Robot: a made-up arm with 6 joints. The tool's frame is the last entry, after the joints. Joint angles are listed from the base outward.
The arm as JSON. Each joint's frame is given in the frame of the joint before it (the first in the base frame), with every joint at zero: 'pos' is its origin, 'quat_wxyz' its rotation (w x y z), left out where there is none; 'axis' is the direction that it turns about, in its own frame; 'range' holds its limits. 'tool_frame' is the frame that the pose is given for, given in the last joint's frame.
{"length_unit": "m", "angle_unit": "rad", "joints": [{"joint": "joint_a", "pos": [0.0, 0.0, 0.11], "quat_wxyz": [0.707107, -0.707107, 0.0, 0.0], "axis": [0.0, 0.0, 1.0], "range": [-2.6, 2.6]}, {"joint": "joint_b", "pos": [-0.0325, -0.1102, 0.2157], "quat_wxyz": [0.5, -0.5, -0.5, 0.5], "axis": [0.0, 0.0, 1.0], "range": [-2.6, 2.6]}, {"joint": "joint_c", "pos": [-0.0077, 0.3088, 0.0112], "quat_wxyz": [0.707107, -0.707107, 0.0, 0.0], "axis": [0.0, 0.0, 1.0], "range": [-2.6, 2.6]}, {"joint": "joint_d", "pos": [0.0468, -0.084, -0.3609], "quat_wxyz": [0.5, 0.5, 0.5, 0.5], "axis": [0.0, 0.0, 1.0], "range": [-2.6, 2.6]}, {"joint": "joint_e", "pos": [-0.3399, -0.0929, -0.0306], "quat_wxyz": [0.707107, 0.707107, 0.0, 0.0], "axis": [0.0, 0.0, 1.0], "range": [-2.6, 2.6]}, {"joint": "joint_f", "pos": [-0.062, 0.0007, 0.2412], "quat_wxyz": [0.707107, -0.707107, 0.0, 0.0], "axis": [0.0, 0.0, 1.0], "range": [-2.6, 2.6]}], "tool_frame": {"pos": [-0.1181, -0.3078, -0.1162], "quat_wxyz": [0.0, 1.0, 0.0, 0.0]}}
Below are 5 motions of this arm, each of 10 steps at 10 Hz.
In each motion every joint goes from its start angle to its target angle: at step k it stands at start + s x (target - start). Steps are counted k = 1, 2, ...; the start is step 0. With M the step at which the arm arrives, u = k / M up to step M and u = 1 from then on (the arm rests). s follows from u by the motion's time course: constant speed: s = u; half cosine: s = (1 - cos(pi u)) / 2; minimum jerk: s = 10 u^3 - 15 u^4 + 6 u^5.
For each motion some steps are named. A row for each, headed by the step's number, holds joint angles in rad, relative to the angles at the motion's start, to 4 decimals.
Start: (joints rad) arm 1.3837 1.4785 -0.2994 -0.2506 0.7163 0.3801
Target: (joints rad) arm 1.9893 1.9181 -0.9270 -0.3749 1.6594 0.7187
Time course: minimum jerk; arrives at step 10
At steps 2, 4, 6, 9, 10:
2: 0.0351 0.0255 -0.0364 -0.0072 0.0546 0.0196
4: 0.1922 0.1395 -0.1992 -0.0395 0.2994 0.1075
6: 0.4134 0.3001 -0.4284 -0.0848 0.6437 0.2311
9: 0.6004 0.4358 -0.6222 -0.1232 0.9350 0.3357
10: 0.6056 0.4396 -0.6276 -0.1243 0.9431 0.3386

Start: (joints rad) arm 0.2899 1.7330 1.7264 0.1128 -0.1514 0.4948
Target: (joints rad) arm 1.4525 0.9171 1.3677 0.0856 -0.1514 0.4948
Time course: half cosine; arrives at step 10
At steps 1, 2, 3, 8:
1: 0.0285 -0.0200 -0.0088 -0.0007 0.0000 0.0000
2: 0.1110 -0.0779 -0.0343 -0.0026 0.0000 0.0000
3: 0.2396 -0.1682 -0.0739 -0.0056 0.0000 0.0000
8: 1.0516 -0.7380 -0.3244 -0.0246 0.0000 0.0000

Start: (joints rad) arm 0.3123 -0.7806 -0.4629 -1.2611 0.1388 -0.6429
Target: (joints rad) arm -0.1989 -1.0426 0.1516 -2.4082 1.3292 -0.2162
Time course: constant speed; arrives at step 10
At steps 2, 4, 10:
2: -0.1022 -0.0524 0.1229 -0.2294 0.2381 0.0853
4: -0.2045 -0.1048 0.2458 -0.4588 0.4762 0.1707
10: -0.5112 -0.2620 0.6145 -1.1471 1.1904 0.4267

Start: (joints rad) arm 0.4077 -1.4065 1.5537 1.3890 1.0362 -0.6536
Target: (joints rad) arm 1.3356 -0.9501 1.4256 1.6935 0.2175 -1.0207
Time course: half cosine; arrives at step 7
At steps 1, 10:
1: 0.0459 0.0226 -0.0063 0.0151 -0.0405 -0.0182
10: 0.9279 0.4564 -0.1281 0.3045 -0.8187 -0.3671

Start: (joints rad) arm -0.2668 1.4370 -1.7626 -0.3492 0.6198 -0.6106
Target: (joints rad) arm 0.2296 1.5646 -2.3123 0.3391 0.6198 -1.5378
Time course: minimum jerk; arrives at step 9
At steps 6, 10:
6: 0.3922 0.1008 -0.4343 0.5438 0.0000 -0.7326
10: 0.4964 0.1276 -0.5497 0.6883 0.0000 -0.9272

